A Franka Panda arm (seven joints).
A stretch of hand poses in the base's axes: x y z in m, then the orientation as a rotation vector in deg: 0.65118 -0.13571 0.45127 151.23 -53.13 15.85; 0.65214 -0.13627 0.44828 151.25 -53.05 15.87; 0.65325 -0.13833 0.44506 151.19 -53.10 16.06; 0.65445 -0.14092 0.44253 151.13 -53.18 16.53; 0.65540 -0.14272 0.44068 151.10 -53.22 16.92; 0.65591 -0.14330 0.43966 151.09 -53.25 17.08; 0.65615 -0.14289 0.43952 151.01 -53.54 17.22; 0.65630 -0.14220 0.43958 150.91 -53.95 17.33; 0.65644 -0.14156 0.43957 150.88 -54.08 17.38; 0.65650 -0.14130 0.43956 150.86 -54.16 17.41; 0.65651 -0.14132 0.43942 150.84 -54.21 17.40; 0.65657 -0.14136 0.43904 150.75 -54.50 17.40; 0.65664 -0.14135 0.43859 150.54 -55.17 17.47; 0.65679 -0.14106 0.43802 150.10 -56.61 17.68; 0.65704 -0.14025 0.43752 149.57 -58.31 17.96; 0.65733 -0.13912 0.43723 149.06 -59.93 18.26; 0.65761 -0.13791 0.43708 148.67 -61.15 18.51; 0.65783 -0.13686 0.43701 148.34 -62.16 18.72; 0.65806 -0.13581 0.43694 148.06 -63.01 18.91; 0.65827 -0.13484 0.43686 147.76 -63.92 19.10; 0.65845 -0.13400 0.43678 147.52 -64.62 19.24; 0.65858 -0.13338 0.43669 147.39 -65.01 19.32; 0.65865 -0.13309 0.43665 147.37 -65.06 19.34
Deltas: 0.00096 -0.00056 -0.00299 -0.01 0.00 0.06; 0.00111 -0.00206 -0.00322 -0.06 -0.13 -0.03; 0.00120 -0.00259 -0.00253 -0.09 -0.32 -0.01; 0.00095 -0.00180 -0.00185 -0.07 -0.27 0.01; 0.00051 -0.00058 -0.00102 -0.02 -0.11 0.00; 0.00024 0.00041 -0.00014 0.01 -0.14 -0.19; 0.00015 0.00069 0.00006 0.04 -0.14 -0.27; 0.00014 0.00064 -0.00001 0.01 -0.06 -0.08; 0.00006 0.00026 -0.00001 0.01 -0.03 -0.05; 0.00001 -0.00002 -0.00014 0.00 0.00 -0.04; 0.00006 -0.00004 -0.00038 0.02 -0.04 -0.21; 0.00007 0.00001 -0.00045 0.04 -0.15 -0.47; 0.00015 0.00029 -0.00057 0.10 -0.37 -1.00; 0.00025 0.00081 -0.00050 0.12 -0.46 -1.18; 0.00029 0.00113 -0.00029 0.12 -0.46 -1.11; 0.00028 0.00121 -0.00015 0.09 -0.37 -0.84; 0.00022 0.00105 -0.00007 0.08 -0.31 -0.69; 0.00023 0.00105 -0.00007 0.06 -0.27 -0.58; 0.00021 0.00097 -0.00008 0.07 -0.28 -0.62; 0.00018 0.00084 -0.00008 0.05 -0.21 -0.48; 0.00013 0.00062 -0.00009 0.03 -0.12 -0.27; 0.00007 0.00029 -0.00004 0.00 -0.02 -0.03
